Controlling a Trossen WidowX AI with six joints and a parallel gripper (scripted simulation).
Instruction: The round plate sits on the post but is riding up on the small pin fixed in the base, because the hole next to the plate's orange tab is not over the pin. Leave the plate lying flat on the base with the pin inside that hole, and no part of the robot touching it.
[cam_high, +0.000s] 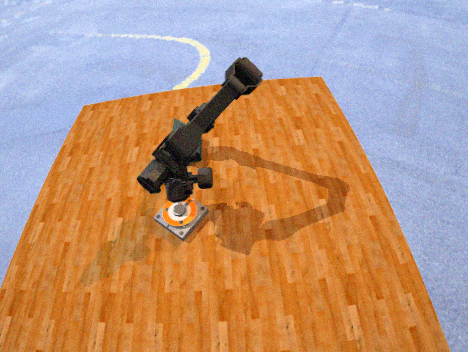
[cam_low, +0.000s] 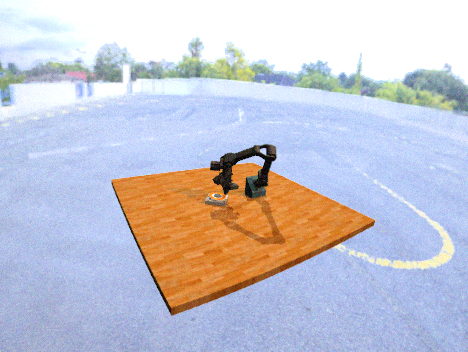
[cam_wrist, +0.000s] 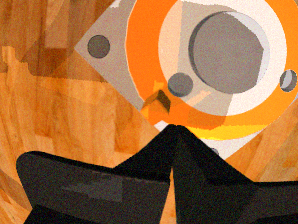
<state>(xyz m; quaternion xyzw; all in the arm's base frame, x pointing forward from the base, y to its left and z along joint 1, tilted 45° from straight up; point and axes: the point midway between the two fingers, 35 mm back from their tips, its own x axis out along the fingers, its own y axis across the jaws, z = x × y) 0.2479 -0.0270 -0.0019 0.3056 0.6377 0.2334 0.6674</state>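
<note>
Now: gripper tip 4 cm short of the square grey base, 2 cm to the left of it and 2 cm above it.
</note>
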